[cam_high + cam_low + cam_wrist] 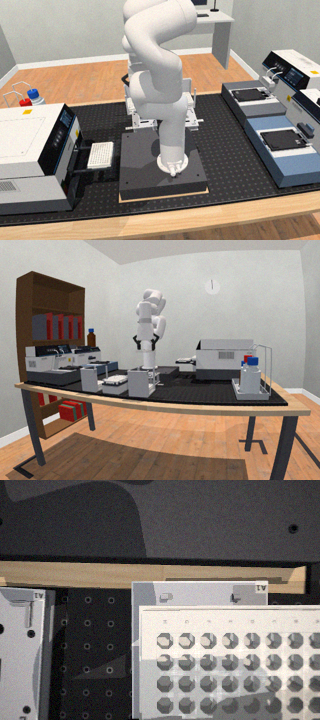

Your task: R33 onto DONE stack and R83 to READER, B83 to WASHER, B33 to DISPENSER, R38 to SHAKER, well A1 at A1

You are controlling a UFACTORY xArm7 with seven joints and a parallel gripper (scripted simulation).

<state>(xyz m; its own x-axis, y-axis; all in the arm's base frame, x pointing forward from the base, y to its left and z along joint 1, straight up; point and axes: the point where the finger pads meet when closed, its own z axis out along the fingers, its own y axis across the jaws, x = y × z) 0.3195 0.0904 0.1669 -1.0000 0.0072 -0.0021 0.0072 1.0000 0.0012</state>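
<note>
Right now my hand is 16 cm above the regrip nest. The rest, counted from my hand: DONE label 26 cm to the right, 22 cm below, 10 cm ahead; then RG label 22 cm below, 8 cm to the left; then N6 label 30 cm to the right, 22 cm below, 1 cm behind.
</note>
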